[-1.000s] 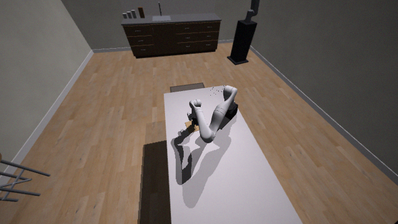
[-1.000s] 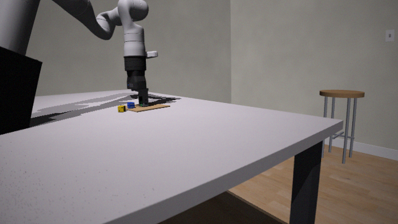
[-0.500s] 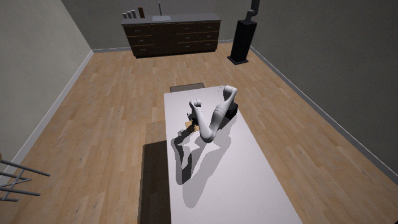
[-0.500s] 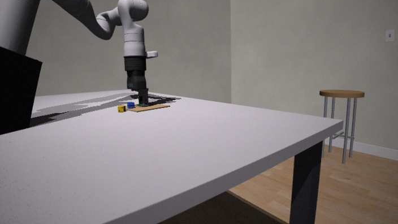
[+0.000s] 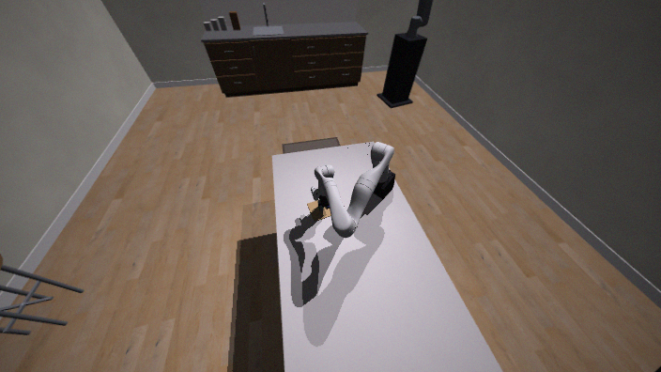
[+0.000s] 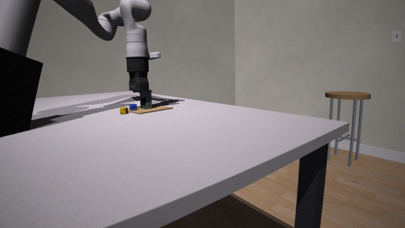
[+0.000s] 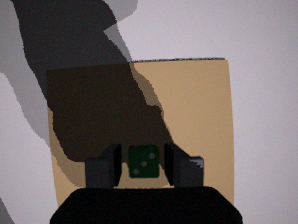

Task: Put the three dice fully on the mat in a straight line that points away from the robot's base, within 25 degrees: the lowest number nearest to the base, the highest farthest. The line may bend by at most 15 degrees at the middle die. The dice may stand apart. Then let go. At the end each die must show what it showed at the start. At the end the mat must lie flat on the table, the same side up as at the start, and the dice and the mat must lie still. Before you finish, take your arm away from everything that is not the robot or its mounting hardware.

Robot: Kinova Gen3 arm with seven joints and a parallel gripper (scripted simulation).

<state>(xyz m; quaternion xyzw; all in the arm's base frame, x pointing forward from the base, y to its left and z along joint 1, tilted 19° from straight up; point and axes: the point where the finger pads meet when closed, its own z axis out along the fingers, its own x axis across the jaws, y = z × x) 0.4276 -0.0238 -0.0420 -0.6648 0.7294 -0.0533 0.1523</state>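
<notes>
My hand is 1 cm above the green die. From my hand the other things lie so: tan mat 2 cm below; yellow die 10 cm behind, 1 cm to the right, 1 cm below; blue die 5 cm behind, 1 cm below.
</notes>
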